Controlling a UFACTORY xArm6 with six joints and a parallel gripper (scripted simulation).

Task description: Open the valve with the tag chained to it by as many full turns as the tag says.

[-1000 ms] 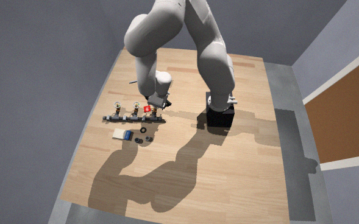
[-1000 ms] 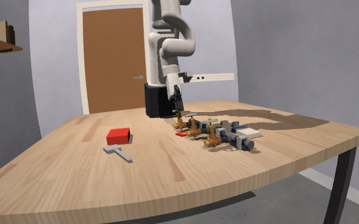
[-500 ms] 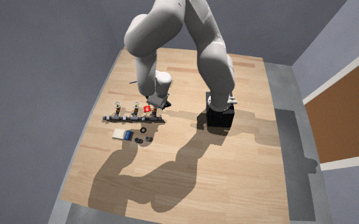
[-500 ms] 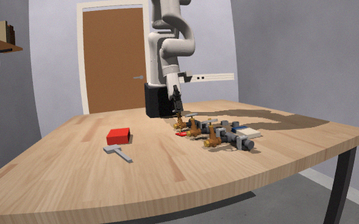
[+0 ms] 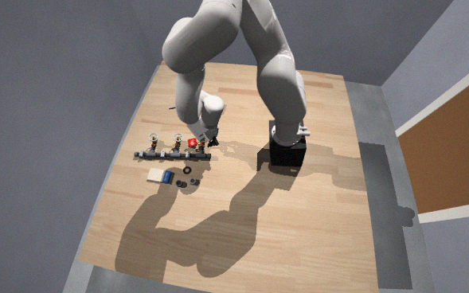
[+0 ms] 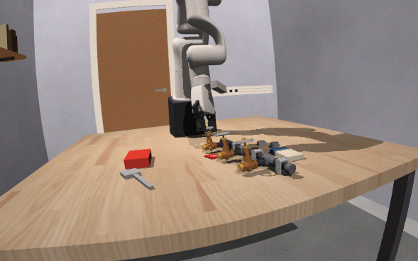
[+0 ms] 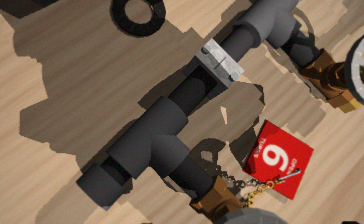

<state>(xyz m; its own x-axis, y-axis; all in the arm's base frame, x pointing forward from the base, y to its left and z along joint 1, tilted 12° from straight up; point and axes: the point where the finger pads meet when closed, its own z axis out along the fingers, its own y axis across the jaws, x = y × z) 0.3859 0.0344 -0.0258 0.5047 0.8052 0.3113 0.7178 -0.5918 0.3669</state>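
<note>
Now: the red tag 80 mm ahead of my hand, 10 mm to the right of it and 80 mm below it. The rest, counted from my hand: grey hammer-like tool 210 mm ahead, 240 mm to the right, 80 mm below; then grey box 190 mm ahead, 210 mm to the left, 70 mm below; then red box 50 mm ahead, 250 mm to the right, 70 mm below.
</note>
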